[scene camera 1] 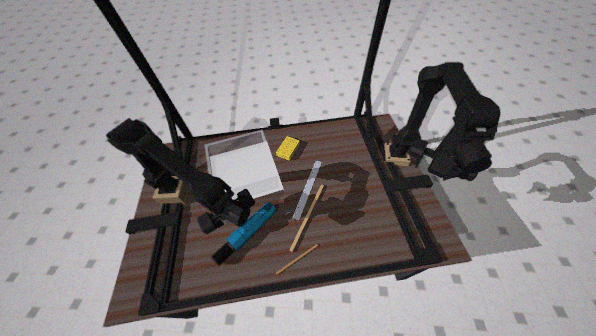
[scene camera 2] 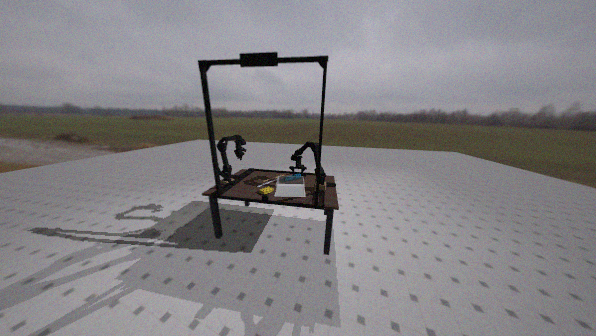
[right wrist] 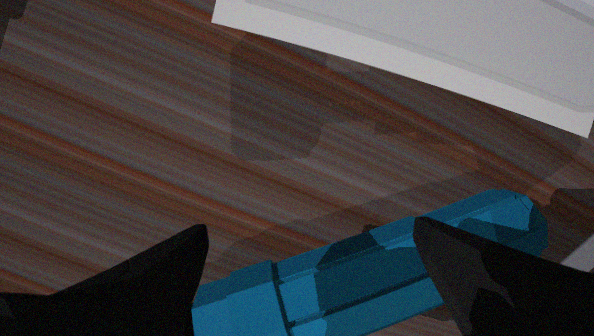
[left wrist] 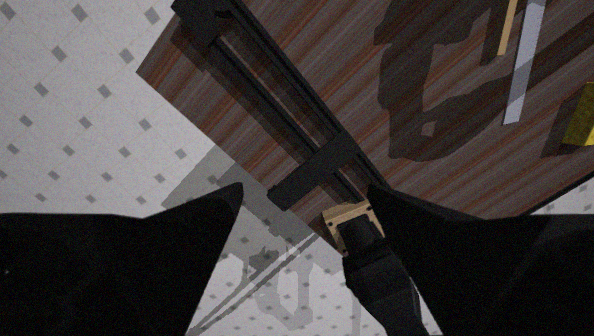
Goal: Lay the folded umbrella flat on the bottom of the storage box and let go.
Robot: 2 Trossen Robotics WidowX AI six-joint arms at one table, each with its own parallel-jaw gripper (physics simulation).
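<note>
The folded umbrella, blue with a black end, lies on the table in front of the storage box in scene camera 1. The white storage box has low walls, and its bottom is bare where it shows. My right gripper is open and empty, above the table beside the umbrella. In the right wrist view the right-hand fingertip overlaps the umbrella's blue body. My left gripper is open and empty, off the table's right side in scene camera 1.
A yellow block lies right of the box in scene camera 1. A grey strip, a long wooden stick and a shorter stick lie right of the umbrella. Black frame rails border the table.
</note>
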